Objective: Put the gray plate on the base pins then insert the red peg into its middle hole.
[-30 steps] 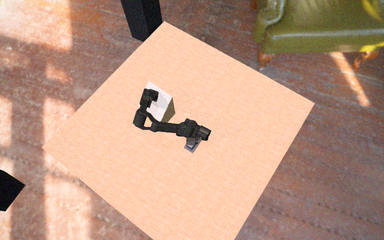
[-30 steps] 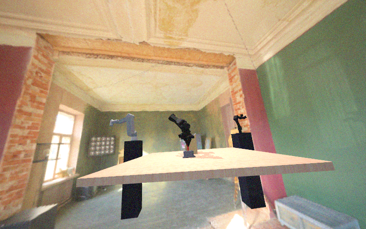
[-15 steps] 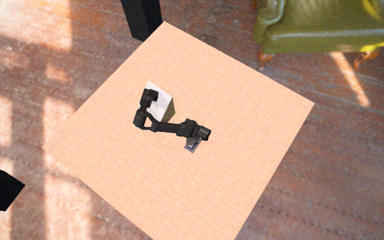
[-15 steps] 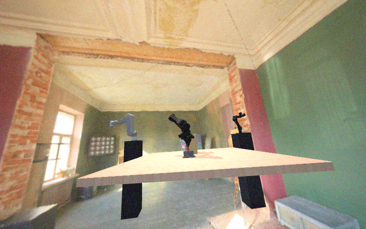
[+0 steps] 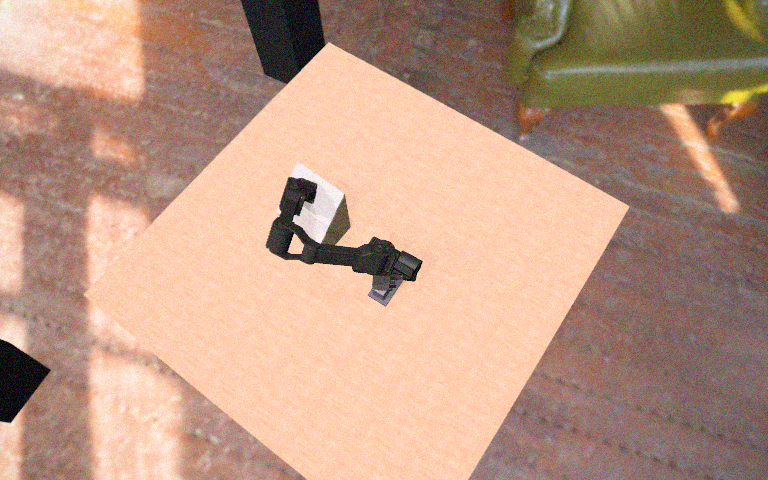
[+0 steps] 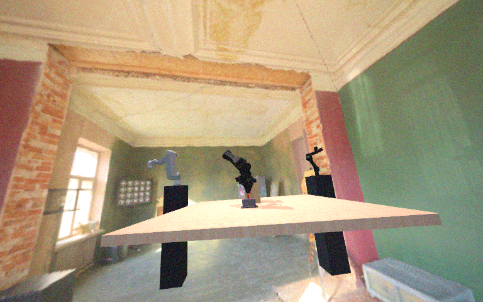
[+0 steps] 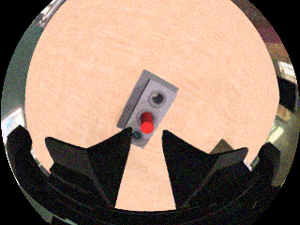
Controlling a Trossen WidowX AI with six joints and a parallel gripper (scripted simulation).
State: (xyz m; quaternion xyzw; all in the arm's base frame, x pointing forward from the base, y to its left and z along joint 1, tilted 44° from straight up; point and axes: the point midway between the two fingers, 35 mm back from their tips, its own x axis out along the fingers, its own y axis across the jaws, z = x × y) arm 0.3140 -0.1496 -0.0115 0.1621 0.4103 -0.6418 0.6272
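The red peg is 50 mm below my gripper tip. From my gripper tip the other things lie so: gray plate (50 mm below); then thin flat base (90 mm below).
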